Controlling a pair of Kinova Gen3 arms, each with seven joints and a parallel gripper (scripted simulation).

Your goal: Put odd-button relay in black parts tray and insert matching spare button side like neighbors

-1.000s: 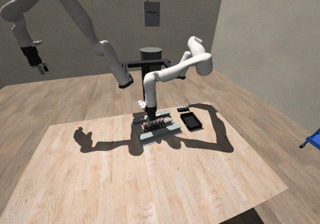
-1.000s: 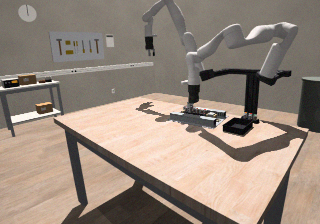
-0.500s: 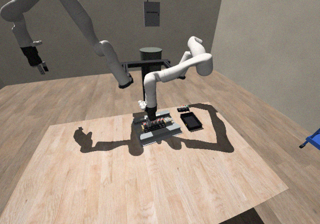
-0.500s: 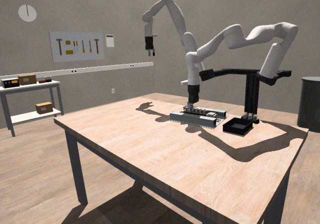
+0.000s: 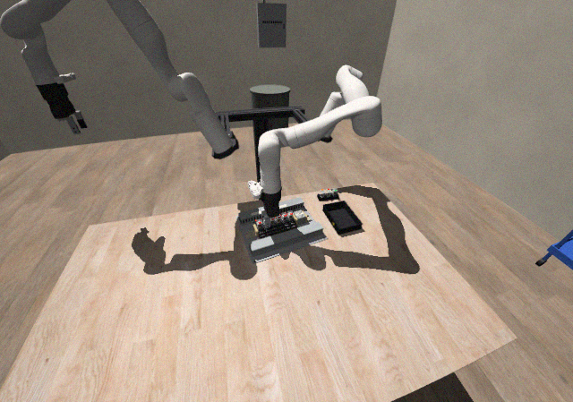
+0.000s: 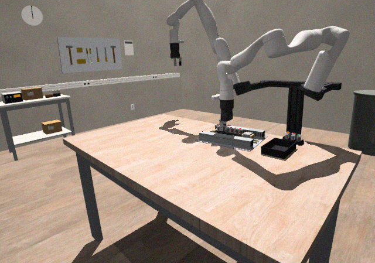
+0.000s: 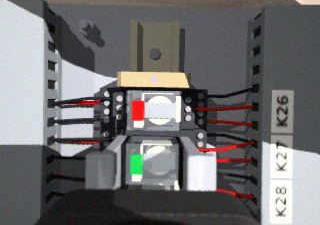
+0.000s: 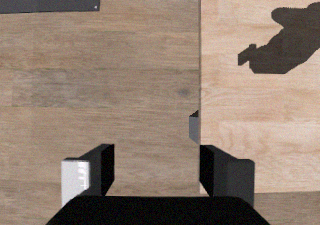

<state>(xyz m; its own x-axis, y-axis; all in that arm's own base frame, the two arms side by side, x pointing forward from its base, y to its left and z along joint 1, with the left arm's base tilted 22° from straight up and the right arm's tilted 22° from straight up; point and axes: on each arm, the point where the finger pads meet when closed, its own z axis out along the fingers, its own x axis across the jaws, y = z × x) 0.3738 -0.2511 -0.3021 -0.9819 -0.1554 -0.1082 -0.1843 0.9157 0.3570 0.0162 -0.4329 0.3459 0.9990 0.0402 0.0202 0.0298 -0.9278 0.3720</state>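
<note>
My left gripper is now 6 cm to the right of the relay panel and 4 cm above it. The rest, counted from my left hand: black parts tray 5 cm ahead, 34 cm to the left, 4 cm below; spare rack 11 cm behind, 36 cm to the left, 5 cm below.
</note>
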